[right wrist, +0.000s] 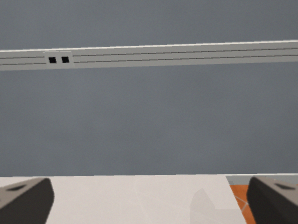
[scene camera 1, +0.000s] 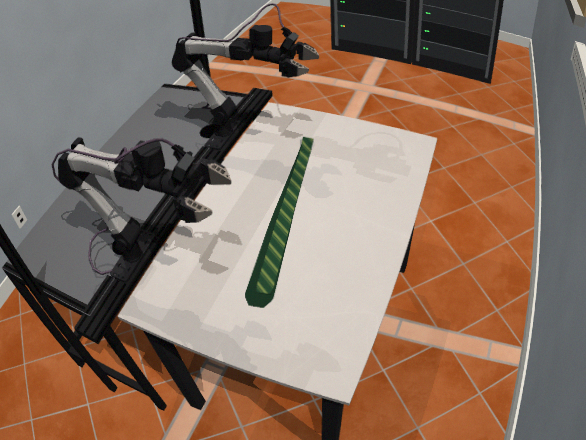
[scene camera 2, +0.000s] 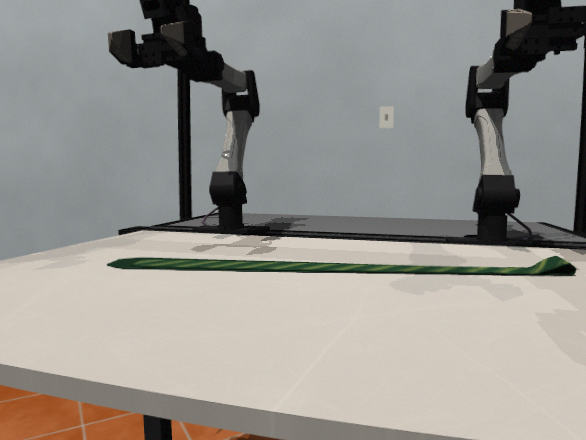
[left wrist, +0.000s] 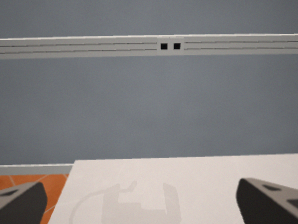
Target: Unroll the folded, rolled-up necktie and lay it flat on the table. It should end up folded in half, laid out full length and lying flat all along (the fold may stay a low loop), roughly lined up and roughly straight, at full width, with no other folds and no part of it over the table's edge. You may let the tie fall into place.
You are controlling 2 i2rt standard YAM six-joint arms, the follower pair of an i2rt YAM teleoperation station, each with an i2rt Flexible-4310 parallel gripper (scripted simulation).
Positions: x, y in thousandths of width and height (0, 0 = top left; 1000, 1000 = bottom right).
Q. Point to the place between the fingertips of the left gripper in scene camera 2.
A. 970, 38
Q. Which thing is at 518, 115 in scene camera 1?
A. The left gripper.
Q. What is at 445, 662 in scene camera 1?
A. A green striped necktie.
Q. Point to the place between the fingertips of the left gripper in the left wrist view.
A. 478, 846
